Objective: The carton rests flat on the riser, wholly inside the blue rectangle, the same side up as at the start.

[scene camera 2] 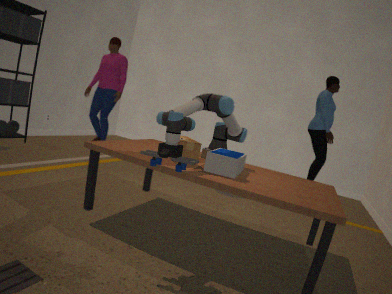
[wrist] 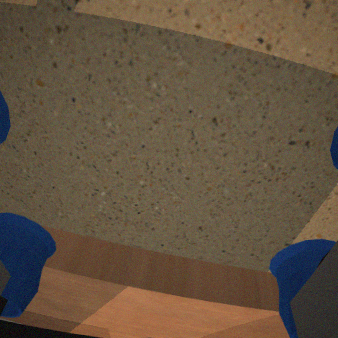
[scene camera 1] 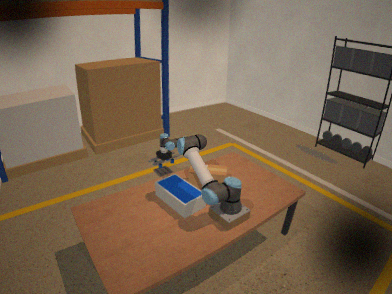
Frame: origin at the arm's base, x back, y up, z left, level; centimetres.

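Seen in the pictures: hand, tool point: [scene camera 2: 168, 167] [wrist: 163, 200] [scene camera 1: 164, 163]; arm's base, link origin: [scene camera 1: 230, 207].
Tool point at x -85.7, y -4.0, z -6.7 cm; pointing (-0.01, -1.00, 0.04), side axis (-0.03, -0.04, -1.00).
Note:
Offsets run from my tool point to a thing's top centre. "pt": to the spot under its first point. Level surfaces: height alone.
The brown carton {dx +46.7, dy +11.4, dz -10.2 cm} [scene camera 1: 218, 170] [scene camera 2: 192, 148] stands on the table beside the riser, partly hidden by the arm in scene view 1 and by the gripper in scene view 2. It does not show in the wrist view. The riser {dx +48.7, dy +8.5, dz +21.8 cm} [scene camera 1: 170, 198] [scene camera 2: 220, 165] is a light grey box with a blue rectangle {pt dx +48.3, dy +8.5, dz +21.5 cm} [scene camera 1: 179, 187] [scene camera 2: 228, 153] on top, where no carton stands. My gripper [scene camera 1: 165, 163] [scene camera 2: 168, 165] [wrist: 166, 197] is open, with no carton on its four blue cups. It hangs low near the table edge opposite the arm's base, apart from the carton; the wrist view looks onto that edge and the floor.
The wooden table {dy -3.6 cm} [scene camera 1: 120, 240] [scene camera 2: 295, 185] carries the arm's base [scene camera 1: 232, 212] close to the riser. Two people, in pink [scene camera 2: 112, 70] and light blue [scene camera 2: 324, 110], stand beyond the table. A black shelf unit [scene camera 1: 326, 95] and a large brown box [scene camera 1: 120, 100] stand farther off.

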